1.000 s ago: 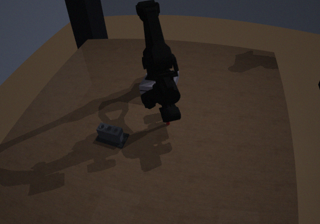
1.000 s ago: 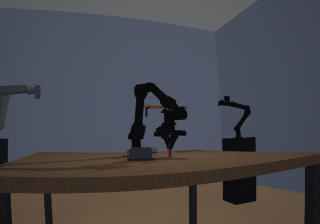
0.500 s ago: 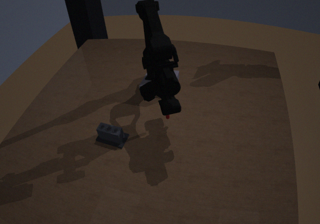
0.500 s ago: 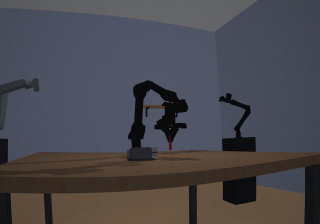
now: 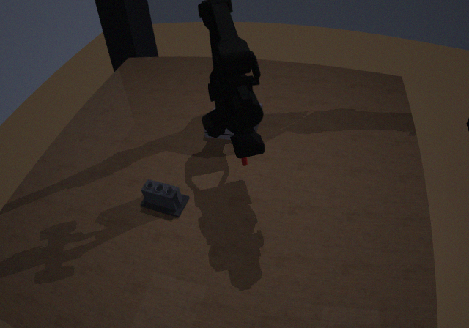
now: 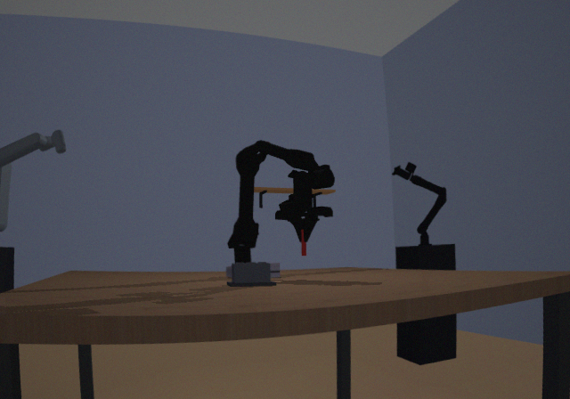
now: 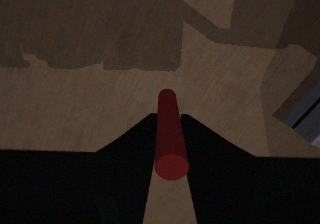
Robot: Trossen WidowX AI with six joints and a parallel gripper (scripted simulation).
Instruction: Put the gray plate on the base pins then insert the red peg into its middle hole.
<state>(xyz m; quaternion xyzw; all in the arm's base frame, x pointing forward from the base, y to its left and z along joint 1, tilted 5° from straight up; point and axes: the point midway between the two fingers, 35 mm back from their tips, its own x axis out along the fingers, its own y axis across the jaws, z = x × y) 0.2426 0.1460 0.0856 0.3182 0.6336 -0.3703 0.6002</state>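
The gray plate lies 12 cm ahead of my gripper tip, 19 cm to the right of it and 7 cm below it. Also, from my gripper tip: red peg right at my gripper tip; dark base 12 cm ahead, 19 cm to the right, 11 cm below.
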